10 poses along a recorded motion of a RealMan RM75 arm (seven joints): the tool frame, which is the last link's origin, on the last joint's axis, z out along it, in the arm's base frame.
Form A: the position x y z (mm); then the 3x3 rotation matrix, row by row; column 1 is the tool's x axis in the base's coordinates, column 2 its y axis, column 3 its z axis. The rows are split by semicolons.
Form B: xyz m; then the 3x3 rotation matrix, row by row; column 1 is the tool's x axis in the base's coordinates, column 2 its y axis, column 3 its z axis. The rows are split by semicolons. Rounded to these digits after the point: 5 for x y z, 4 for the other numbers.
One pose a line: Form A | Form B
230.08 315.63 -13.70; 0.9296 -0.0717 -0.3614; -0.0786 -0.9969 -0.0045; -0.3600 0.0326 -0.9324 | 0.23008 0.31563 -0.01370; 0.9296 -0.0717 -0.3614; -0.0786 -0.9969 -0.0045; -0.3600 0.0326 -0.9324
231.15 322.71 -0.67; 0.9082 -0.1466 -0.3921; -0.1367 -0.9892 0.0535; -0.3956 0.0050 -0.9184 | 0.23115 0.32271 -0.00067; 0.9082 -0.1466 -0.3921; -0.1367 -0.9892 0.0535; -0.3956 0.0050 -0.9184
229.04 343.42 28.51; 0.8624 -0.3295 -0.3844; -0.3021 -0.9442 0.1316; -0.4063 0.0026 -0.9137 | 0.22904 0.34342 0.02851; 0.8624 -0.3295 -0.3844; -0.3021 -0.9442 0.1316; -0.4063 0.0026 -0.9137
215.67 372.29 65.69; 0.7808 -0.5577 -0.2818; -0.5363 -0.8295 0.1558; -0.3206 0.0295 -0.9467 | 0.21567 0.37229 0.06569; 0.7808 -0.5577 -0.2818; -0.5363 -0.8295 0.1558; -0.3206 0.0295 -0.9467
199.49 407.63 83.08; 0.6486 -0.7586 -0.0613; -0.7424 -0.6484 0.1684; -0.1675 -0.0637 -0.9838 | 0.19949 0.40763 0.08308; 0.6486 -0.7586 -0.0613; -0.7424 -0.6484 0.1684; -0.1675 -0.0637 -0.9838
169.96 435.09 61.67; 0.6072 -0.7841 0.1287; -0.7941 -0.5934 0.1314; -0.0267 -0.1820 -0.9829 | 0.16996 0.43509 0.06167; 0.6072 -0.7841 0.1287; -0.7941 -0.5934 0.1314; -0.0267 -0.1820 -0.9829
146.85 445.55 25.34; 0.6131 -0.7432 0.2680; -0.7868 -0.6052 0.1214; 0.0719 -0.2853 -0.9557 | 0.14685 0.44555 0.02534; 0.6131 -0.7432 0.2680; -0.7868 -0.6052 0.1214; 0.0719 -0.2853 -0.9557
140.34 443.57 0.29; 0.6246 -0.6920 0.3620; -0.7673 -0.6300 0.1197; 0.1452 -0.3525 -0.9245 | 0.14034 0.44357 0.00029; 0.6246 -0.6920 0.3620; -0.7673 -0.6300 0.1197; 0.1452 -0.3525 -0.9245
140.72 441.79 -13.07; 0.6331 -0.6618 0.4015; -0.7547 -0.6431 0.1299; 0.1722 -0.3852 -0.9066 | 0.14072 0.44179 -0.01307; 0.6331 -0.6618 0.4015; -0.7547 -0.6431 0.1299; 0.1722 -0.3852 -0.9066
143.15 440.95 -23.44; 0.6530 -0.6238 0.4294; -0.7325 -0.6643 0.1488; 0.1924 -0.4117 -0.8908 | 0.14315 0.44095 -0.02344; 0.6530 -0.6238 0.4294; -0.7325 -0.6643 0.1488; 0.1924 -0.4117 -0.8908
